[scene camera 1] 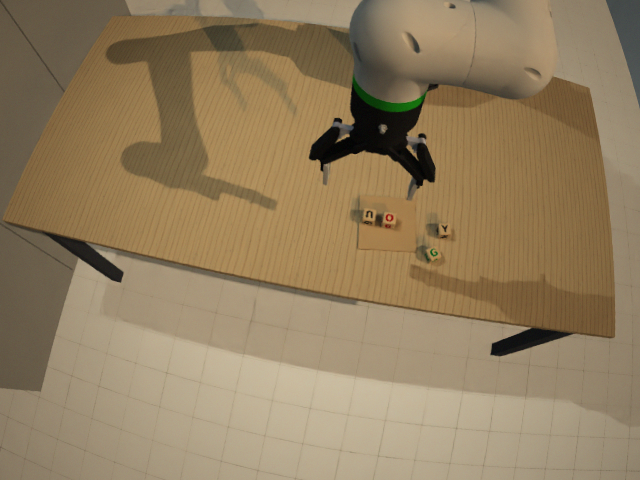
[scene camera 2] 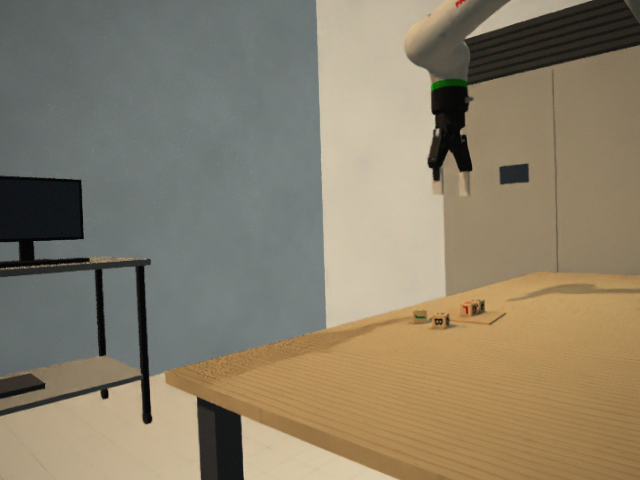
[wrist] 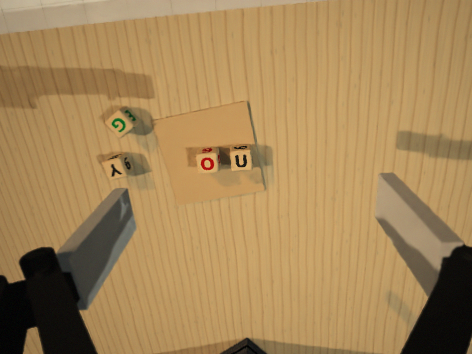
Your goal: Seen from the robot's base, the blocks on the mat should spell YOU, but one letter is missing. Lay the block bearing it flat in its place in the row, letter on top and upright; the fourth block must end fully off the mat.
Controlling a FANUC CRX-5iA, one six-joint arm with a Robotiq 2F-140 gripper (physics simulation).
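Observation:
The Y block (scene camera 1: 444,230) (scene camera 2: 439,320) (wrist: 116,167) lies off the mat, letter on top, near its left edge in the wrist view, where the Y looks roughly upside down beside the upright O and U. On the mat (scene camera 1: 385,241) (scene camera 2: 485,320) (wrist: 200,125), the red O block (scene camera 1: 389,220) (scene camera 2: 467,308) (wrist: 207,162) stands left of the black U block (scene camera 1: 369,216) (scene camera 2: 481,305) (wrist: 241,160) in the wrist view, with a small gap. The green G block (scene camera 1: 433,254) (scene camera 2: 419,316) (wrist: 120,122) lies off the mat, turned diagonally. My gripper (scene camera 1: 368,184) (scene camera 2: 450,190) (wrist: 251,202) is wide open, empty, high above the table.
The blocks and mat rest on the wooden table (scene camera 1: 232,232) (scene camera 2: 413,392) (wrist: 320,280). The G and Y blocks are close neighbours, apart. A side desk with a monitor (scene camera 2: 41,209) stands beyond the table at the left in scene camera 2.

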